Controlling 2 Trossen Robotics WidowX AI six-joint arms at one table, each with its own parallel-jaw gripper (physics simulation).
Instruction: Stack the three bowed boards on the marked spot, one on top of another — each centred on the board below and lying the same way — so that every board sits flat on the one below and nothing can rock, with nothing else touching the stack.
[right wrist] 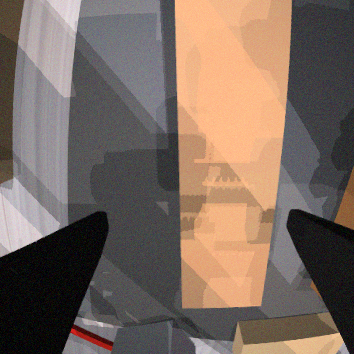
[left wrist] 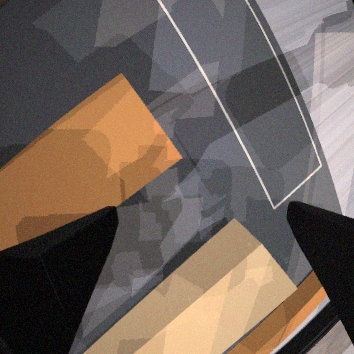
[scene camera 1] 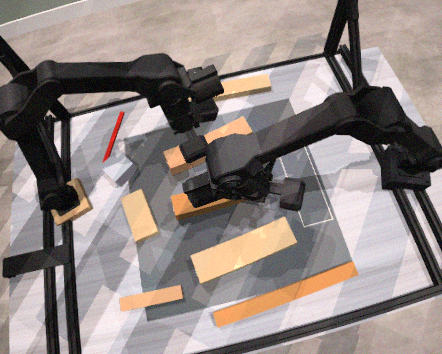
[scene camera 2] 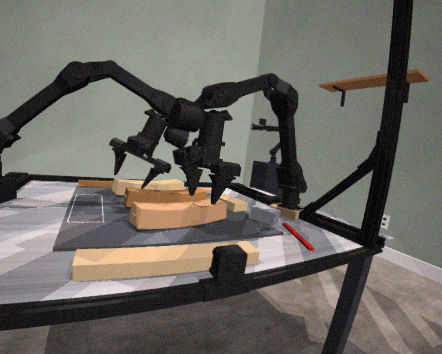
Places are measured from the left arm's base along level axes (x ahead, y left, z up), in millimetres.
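Where they show: left gripper, fingertip midpoint: [left wrist: 202, 212] [scene camera 1: 269, 197] [scene camera 2: 128, 181]; right gripper, fingertip midpoint: [right wrist: 198, 219] [scene camera 1: 190, 140] [scene camera 2: 201, 199]; left arm's base, origin of the base link: [scene camera 1: 410, 164]; right arm's base, origin of the base link: [scene camera 1: 66, 200] [scene camera 2: 288, 206].
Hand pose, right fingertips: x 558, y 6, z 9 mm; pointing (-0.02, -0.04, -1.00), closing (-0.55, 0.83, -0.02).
Things, the pixels of their top centre, and the offset from my right fingertips.
- peach bowed board, middle of its top: [right wrist: 236, 124] [scene camera 2: 182, 202] [scene camera 1: 208, 141] 10 mm right, 46 mm back, 10 mm down
- orange bowed board, middle of its top: [scene camera 1: 220, 191] [scene camera 2: 167, 189] 124 mm left, 98 mm back, 8 mm down
- pale bowed board, middle of its top: [scene camera 1: 244, 248] [scene camera 2: 149, 180] 251 mm left, 174 mm back, 10 mm down
- small pale block, middle of its top: [scene camera 1: 138, 214] [scene camera 2: 228, 198] 202 mm left, 100 mm ahead, 33 mm down
- peach strip, middle of its top: [scene camera 1: 150, 298] 391 mm left, 25 mm ahead, 45 mm down
- long orange strip, middle of its top: [left wrist: 268, 351] [scene camera 1: 287, 294] 333 mm left, 280 mm back, 38 mm down
- red rod, middle of its top: [scene camera 2: 296, 233] [scene camera 1: 113, 136] 23 mm right, 250 mm ahead, 61 mm down
- grey block, middle of its top: [scene camera 1: 116, 164] [scene camera 2: 266, 206] 80 mm left, 193 mm ahead, 21 mm down
A peach bowed board [scene camera 1: 230, 129] [scene camera 2: 177, 214] [right wrist: 230, 150] lies on the dark mat. An orange bowed board [scene camera 1: 186, 207] [scene camera 2: 165, 196] [left wrist: 75, 145] lies beside it, partly hidden by the left gripper in scene camera 1. A pale bowed board [scene camera 1: 245, 250] [scene camera 2: 150, 186] [left wrist: 200, 310] lies beyond the orange one in scene camera 2. The marked spot [scene camera 1: 318, 223] [scene camera 2: 86, 222] [left wrist: 297, 187] is a white outline. My left gripper [scene camera 1: 245, 192] [scene camera 2: 131, 180] [left wrist: 202, 212] is open, above and between the orange and pale boards. My right gripper [scene camera 1: 193, 131] [scene camera 2: 204, 198] [right wrist: 198, 219] is open over the peach board.
A long pale board [scene camera 1: 250, 85] [scene camera 2: 165, 262] lies off the mat. A small pale block [scene camera 1: 140, 215] [scene camera 2: 235, 203], a peach strip [scene camera 1: 151, 298], a long orange strip [scene camera 1: 285, 294], a red rod [scene camera 1: 113, 137] [scene camera 2: 298, 236] and a grey block [scene camera 2: 265, 214] [right wrist: 142, 339] lie around the boards. My grippers are close together.
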